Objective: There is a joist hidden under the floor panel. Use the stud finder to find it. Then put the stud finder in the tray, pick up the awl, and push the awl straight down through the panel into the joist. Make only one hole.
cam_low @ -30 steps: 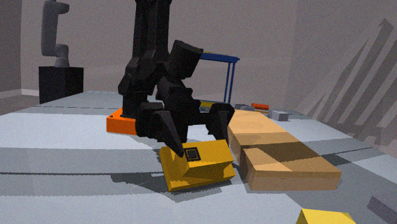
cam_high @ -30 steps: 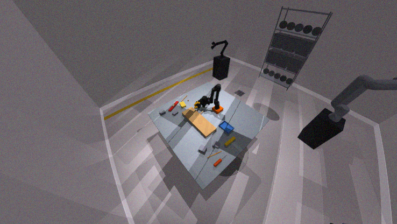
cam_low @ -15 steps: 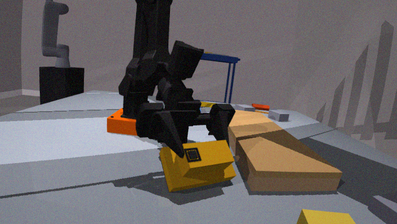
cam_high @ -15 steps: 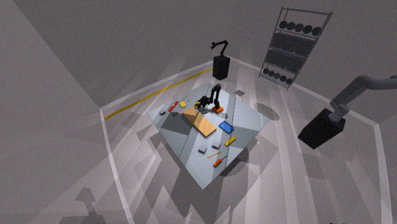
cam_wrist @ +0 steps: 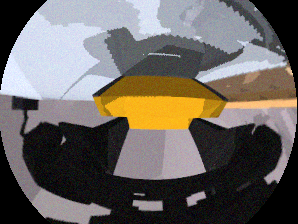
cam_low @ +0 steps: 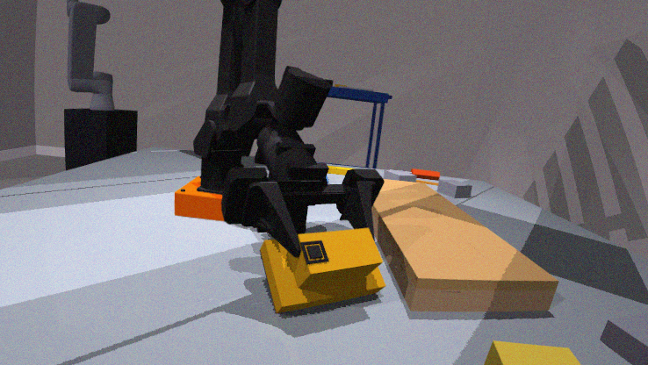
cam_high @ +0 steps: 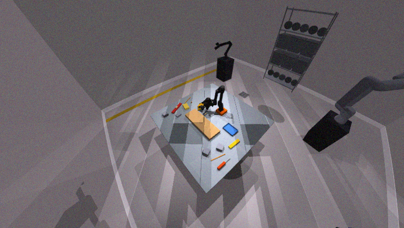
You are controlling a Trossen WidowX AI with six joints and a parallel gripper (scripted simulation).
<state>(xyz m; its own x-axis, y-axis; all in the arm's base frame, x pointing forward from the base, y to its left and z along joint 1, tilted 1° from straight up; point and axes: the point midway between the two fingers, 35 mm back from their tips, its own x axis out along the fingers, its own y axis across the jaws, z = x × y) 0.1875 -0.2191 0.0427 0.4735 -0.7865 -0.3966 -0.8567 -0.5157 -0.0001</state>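
Right now the yellow stud finder is 1 cm to the right of my gripper tip, 1 cm below it and 1 cm behind it. Also, from my gripper tip: awl 15 cm to the left, 5 cm below, 1 cm behind; then green square light 2 cm to the right, 2 cm behind, 1 cm above; then yellow block 16 cm ahead, 15 cm to the right, 5 cm below.
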